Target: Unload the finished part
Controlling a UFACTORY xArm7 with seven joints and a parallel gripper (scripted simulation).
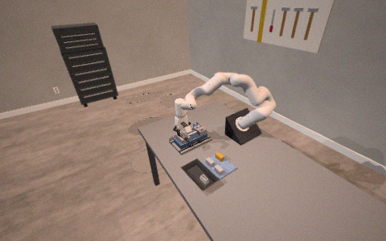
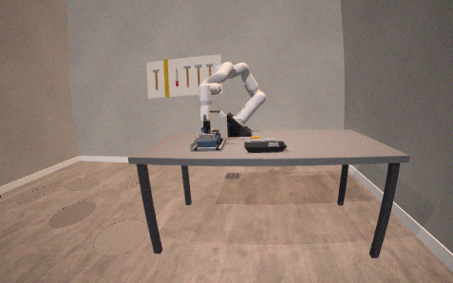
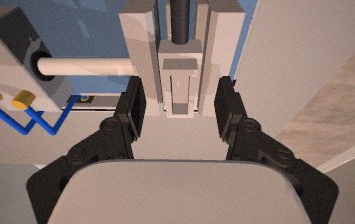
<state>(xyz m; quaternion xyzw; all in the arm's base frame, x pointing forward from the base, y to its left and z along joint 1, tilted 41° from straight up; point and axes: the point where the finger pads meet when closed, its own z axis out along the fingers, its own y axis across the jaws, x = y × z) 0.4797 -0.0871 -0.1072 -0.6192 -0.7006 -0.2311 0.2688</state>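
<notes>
Right now my hand is 80 mm past the vise handle rod and 40 mm above it. Round my hand: vise: 80 mm below, 70 mm behind; then orange block: 290 mm to the left, 150 mm behind, 100 mm below; then blue plate: 340 mm to the left, 120 mm below, 100 mm behind.
</notes>
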